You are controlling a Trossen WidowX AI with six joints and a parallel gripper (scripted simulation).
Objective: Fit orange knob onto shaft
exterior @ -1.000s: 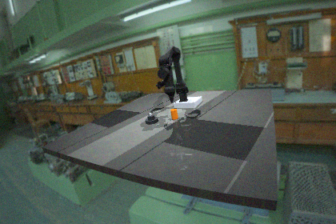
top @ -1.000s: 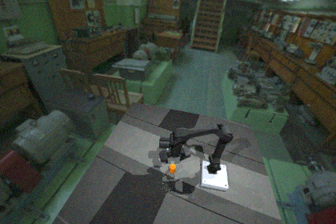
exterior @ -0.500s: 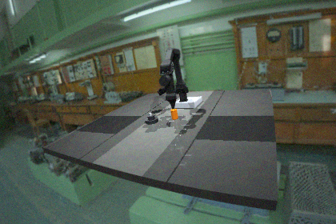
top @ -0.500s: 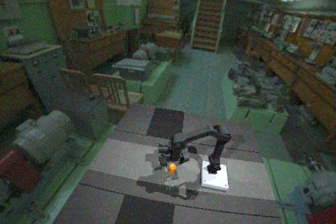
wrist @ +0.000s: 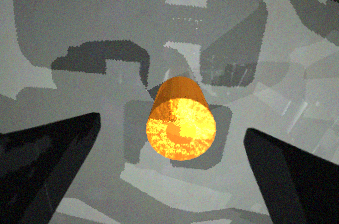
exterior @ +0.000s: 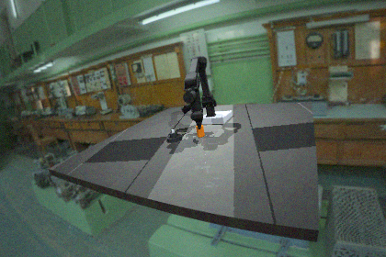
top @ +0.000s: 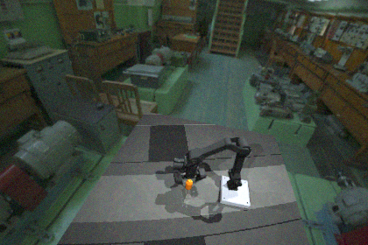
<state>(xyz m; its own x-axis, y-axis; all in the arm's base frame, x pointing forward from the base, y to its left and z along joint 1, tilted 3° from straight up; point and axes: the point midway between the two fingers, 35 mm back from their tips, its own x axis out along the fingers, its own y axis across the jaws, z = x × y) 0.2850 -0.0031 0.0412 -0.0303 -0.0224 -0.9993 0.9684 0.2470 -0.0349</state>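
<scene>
Right now my gripper tip is 1 cm above the orange knob. The rest, counted from my gripper tip: silver shaft (3 cm ahead, 15 cm to the right, 3 cm below).
</scene>
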